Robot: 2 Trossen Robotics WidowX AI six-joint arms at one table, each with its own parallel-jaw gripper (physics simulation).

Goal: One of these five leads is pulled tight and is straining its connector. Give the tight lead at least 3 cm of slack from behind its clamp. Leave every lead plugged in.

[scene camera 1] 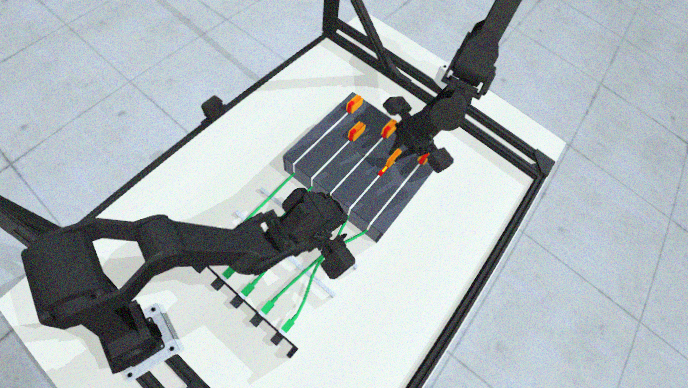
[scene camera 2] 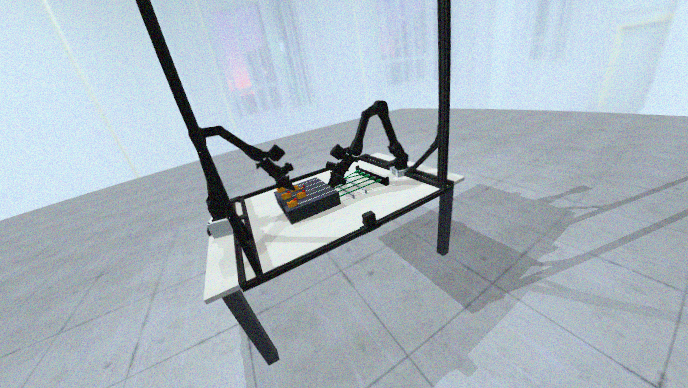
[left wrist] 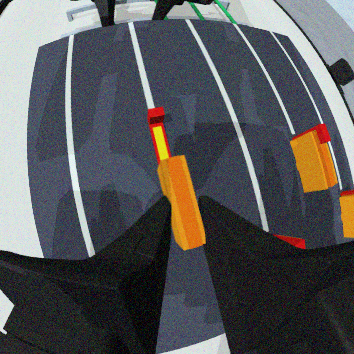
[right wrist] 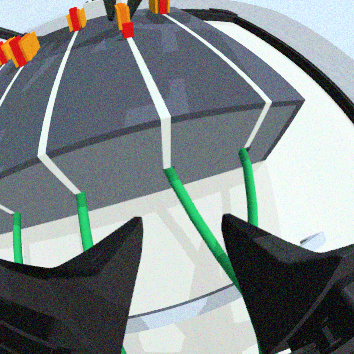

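Seen in the pictures: left gripper, fingertip midpoint: (scene camera 1: 392, 157) (scene camera 2: 294, 189) (left wrist: 184, 203) (right wrist: 118, 19); right gripper, fingertip midpoint: (scene camera 1: 339, 226) (right wrist: 182, 222); left arm's base, origin of the base link: (scene camera 2: 220, 216); right arm's base, origin of the base link: (scene camera 1: 142, 341) (scene camera 2: 401, 167).
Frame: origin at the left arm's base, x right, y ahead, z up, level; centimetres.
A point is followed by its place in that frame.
Note:
A dark block (scene camera 1: 325, 150) {x -1.3, y 46.2, z -1.0 cm} (left wrist: 45, 125) {x -19.8, y 39.0, z -1.0 cm} (right wrist: 225, 100) {x -18.4, y 48.4, z -1.0 cm} carries five white channels with orange clamps. One clamp (scene camera 1: 394, 158) {x -11.9, y 35.3, z 1.3 cm} (left wrist: 187, 210) {x -11.1, y 34.4, z 1.4 cm} shows a yellow strip between its orange body and red tip. My left gripper (left wrist: 184, 203) {x -11.0, y 34.7, z -0.3 cm} (scene camera 2: 291, 187) {x -11.0, y 34.7, z -0.3 cm} is shut on that clamp's orange body. My right gripper (right wrist: 182, 222) {x -16.5, y 52.4, z -6.0 cm} (scene camera 2: 335, 184) {x -16.5, y 52.4, z -6.0 cm} is open at the block's front side. A green lead (right wrist: 192, 215) {x -17.1, y 52.2, z -5.5 cm} from the same channel slants between its fingertips and runs along the right-hand finger; contact is unclear. Green plugs (scene camera 1: 288, 325) {x -28.0, y 72.1, z -4.6 cm} (scene camera 1: 268, 306) {x -22.9, y 73.4, z -4.6 cm} sit at the black rail (scene camera 1: 293, 351) {x -32.5, y 73.7, z -3.2 cm}. The right arm hides part of the leads.
Another green lead (right wrist: 251, 190) {x -20.5, y 51.0, z -5.0 cm} comes down behind the right-hand finger in the right wrist view. A pale bar (scene camera 1: 320, 286) {x -25.1, y 62.9, z -5.7 cm} (right wrist: 170, 317) {x -15.8, y 57.5, z -5.5 cm} crosses under the leads. Neighbouring clamps (left wrist: 312, 162) {x -2.1, y 37.4, z 0.6 cm} (scene camera 1: 356, 131) {x -1.7, y 38.3, z 1.0 cm} stand beside the left gripper. A black frame (scene camera 1: 465, 295) {x -44.2, y 38.3, z -6.9 cm} borders the table.

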